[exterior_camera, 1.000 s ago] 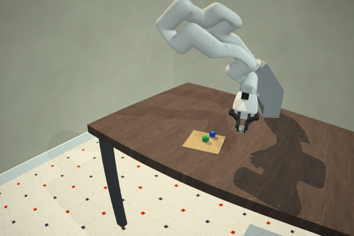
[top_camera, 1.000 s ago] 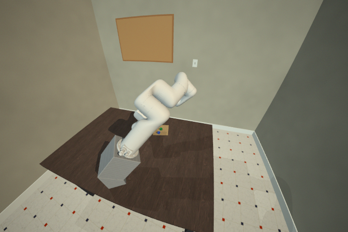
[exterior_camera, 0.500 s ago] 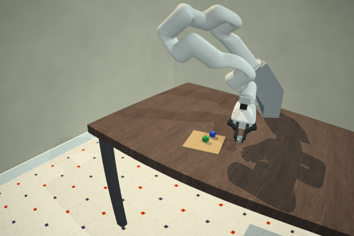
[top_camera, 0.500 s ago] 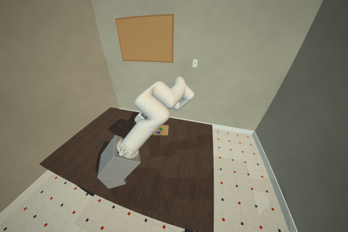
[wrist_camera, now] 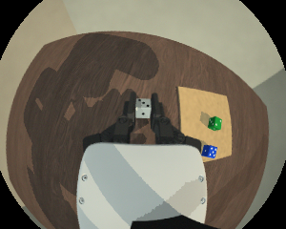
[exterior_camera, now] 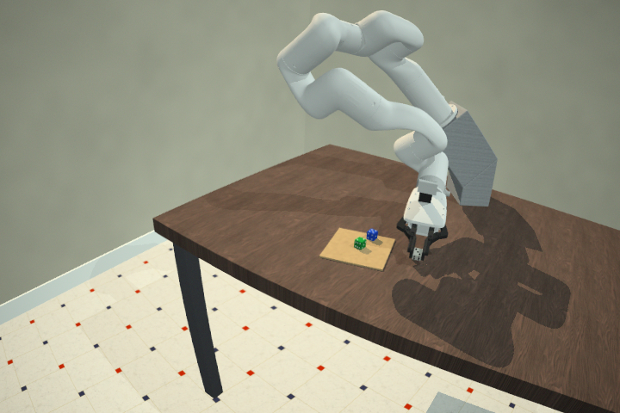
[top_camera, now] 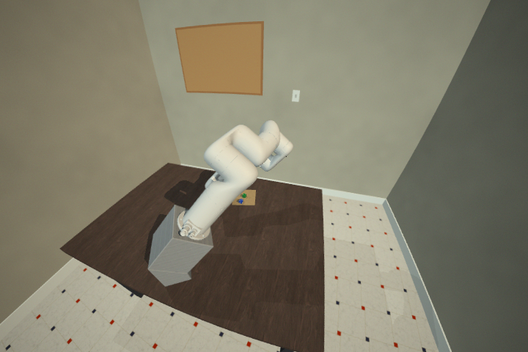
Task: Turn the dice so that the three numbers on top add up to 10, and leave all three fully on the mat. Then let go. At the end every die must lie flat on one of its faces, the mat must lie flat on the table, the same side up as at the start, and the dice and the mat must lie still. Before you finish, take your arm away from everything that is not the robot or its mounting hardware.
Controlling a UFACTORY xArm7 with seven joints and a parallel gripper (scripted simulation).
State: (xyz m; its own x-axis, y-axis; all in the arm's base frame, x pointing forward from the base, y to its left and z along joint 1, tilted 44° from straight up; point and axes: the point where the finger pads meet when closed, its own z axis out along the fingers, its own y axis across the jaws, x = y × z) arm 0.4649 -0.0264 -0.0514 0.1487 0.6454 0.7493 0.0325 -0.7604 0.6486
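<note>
Right now my hand is 1 cm short of the white die and 1 cm above it. Round my hand: green die 1 cm behind, 13 cm to the right, 2 cm below; then tan mat 1 cm behind, 14 cm to the right, 3 cm below; then blue die 6 cm behind, 12 cm to the right, 2 cm below.
</note>
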